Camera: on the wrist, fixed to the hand. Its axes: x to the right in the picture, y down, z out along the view.
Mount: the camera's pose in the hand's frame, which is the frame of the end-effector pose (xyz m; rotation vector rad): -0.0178 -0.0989 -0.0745 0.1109 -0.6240 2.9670
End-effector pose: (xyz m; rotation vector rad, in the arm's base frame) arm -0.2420 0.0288 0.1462 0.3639 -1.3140 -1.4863
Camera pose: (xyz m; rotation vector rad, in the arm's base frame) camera -0.2263 -0.0129 0.0293 -1.5319 -0.7460 1.1415
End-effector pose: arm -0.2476 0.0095 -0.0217 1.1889 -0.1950 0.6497
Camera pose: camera -0.2203 0.0490 -0.1372 -0.0840 1.8389 -1.7695
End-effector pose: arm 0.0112 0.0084 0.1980 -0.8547 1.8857 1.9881
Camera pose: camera 0.0986 -0.0491 0.1295 -1.8369 -0.7687 -0.4937
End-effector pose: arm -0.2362 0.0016 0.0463 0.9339 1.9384 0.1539
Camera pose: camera -0.3448 -0.0601 0.0539 2.4179 -1.2463 1.0494
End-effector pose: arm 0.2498 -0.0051 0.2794 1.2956 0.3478 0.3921
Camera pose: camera 0.2082 0.0282 0.1662 -0.7389 2.1120 -1.8340
